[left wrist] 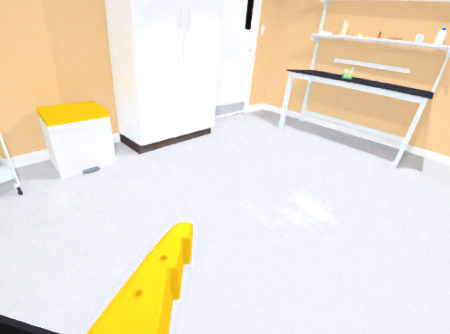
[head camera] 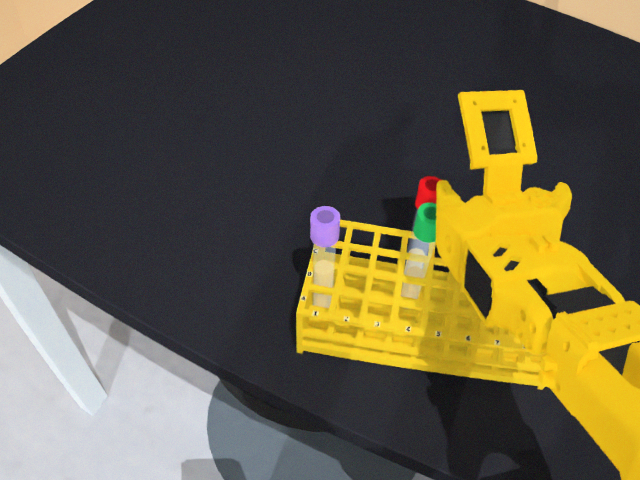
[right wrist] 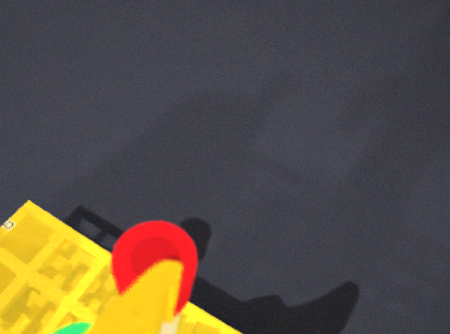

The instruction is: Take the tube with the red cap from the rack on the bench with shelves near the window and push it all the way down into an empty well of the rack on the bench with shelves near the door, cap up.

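Frame: origin at the left arm's base, x down, y left, z ahead, level; millimetres.
Seen in the pictures: left hand, tool point: [left wrist: 191,238]; right hand, tool point: [head camera: 445,186] [right wrist: 179,285].
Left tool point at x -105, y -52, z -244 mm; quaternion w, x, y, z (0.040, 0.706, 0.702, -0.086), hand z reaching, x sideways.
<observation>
A point is followed by its place in that frame.
The red-capped tube [head camera: 427,193] {x -106, y -265, z 329 mm} [right wrist: 124,252] {x -106, y -264, z 336 mm} stands upright, cap up, at the back row of the yellow rack [head camera: 413,363] {x 0, y -258, z 257 mm} [right wrist: 25,274] {x -44, y -214, z 339 mm}; its lower part is largely hidden. My right gripper [head camera: 498,219] [right wrist: 150,295] is open, above the rack's right part. Its one visible jaw overlaps the near side of the red cap in the right wrist view; the moving jaw is out of that picture, and whether the visible jaw touches the cap is unclear. My left gripper [left wrist: 167,275] is open over the floor, with one notched jaw in view. A small green rack [left wrist: 347,76] {x -11, y 962, z -2950 mm} stands on the far bench [left wrist: 375,85] {x 19, y 1159, z -2669 mm} with shelves, near the door.
A green-capped tube [head camera: 425,228] {x -100, y -259, z 303 mm} [right wrist: 75,329] {x -106, y -260, z 319 mm} stands right in front of the red one. A purple-capped tube [head camera: 324,233] {x -101, y -193, z 304 mm} stands at the rack's left end. The black bench top [head camera: 180,155] {x 13, y -71, z 515 mm} has its edge at the lower left. A yellow-lidded bin [left wrist: 77,142] {x 524, y -1234, z -1501 mm} and white cabinet [left wrist: 170,85] {x 184, y -765, z -2160 mm} stand across the room.
</observation>
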